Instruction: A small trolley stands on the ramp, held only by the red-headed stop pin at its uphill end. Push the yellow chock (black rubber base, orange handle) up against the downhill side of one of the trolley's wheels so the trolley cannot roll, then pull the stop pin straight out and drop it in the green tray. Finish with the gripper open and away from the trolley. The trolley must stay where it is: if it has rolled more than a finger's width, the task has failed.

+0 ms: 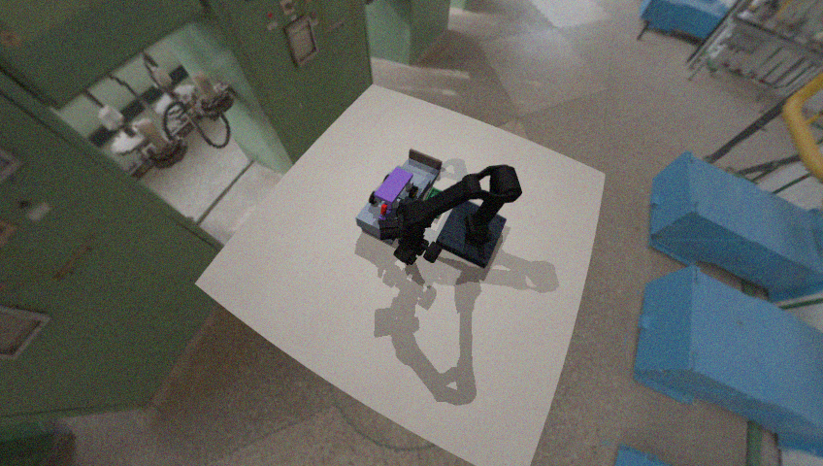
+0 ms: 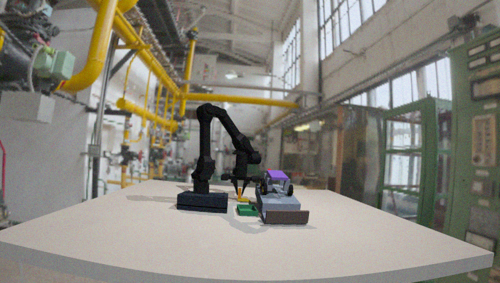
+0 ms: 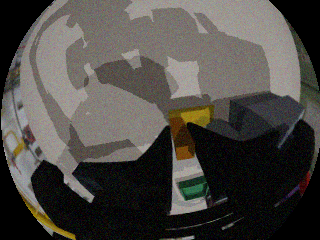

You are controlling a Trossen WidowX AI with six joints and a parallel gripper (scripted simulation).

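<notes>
Now: the stop pin 130 mm ahead of my gripper tip, 100 mm above it and 50 mm to the right of it. The rest, counted from my gripper tip: trolley 150 mm to the right, 130 mm ahead, 80 mm above; then tray 230 mm to the right, 40 mm below, 10 mm behind; then yellow chock 20 mm ahead, 10 mm below.
</notes>
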